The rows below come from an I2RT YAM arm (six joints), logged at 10 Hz.
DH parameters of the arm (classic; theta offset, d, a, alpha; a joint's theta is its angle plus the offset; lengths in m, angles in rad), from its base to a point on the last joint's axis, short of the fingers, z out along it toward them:
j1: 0 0.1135 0.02 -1.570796
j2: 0 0 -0.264 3.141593
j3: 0.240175 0 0.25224 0
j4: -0.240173 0 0.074 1.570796
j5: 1.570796 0 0 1.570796
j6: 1.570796 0.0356 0 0
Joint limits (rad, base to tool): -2.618..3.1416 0..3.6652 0..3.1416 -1.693..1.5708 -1.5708..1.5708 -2.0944..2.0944
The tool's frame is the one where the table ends.
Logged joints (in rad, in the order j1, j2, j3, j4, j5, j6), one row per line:
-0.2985, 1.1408, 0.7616, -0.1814, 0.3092, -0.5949
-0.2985, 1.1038, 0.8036, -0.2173, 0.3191, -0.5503
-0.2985, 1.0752, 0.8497, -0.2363, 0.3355, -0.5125
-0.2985, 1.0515, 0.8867, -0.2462, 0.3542, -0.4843
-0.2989, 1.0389, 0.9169, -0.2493, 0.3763, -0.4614
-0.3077, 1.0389, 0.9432, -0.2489, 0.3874, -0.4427
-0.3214, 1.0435, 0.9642, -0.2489, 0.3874, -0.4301
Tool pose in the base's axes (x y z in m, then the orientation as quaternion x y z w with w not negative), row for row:
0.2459, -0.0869, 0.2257, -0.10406, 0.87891, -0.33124, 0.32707
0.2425, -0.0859, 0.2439, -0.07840, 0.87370, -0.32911, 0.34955
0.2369, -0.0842, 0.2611, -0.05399, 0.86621, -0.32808, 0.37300
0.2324, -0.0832, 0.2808, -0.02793, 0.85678, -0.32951, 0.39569
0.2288, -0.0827, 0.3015, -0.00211, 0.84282, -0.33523, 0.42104
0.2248, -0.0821, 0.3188, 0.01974, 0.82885, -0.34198, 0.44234
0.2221, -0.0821, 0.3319, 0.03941, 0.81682, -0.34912, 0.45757
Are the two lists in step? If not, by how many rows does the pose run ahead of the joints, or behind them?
The pose runs 2 rows behind the joints: the pose in row i belongs to the joints in row i - 2.
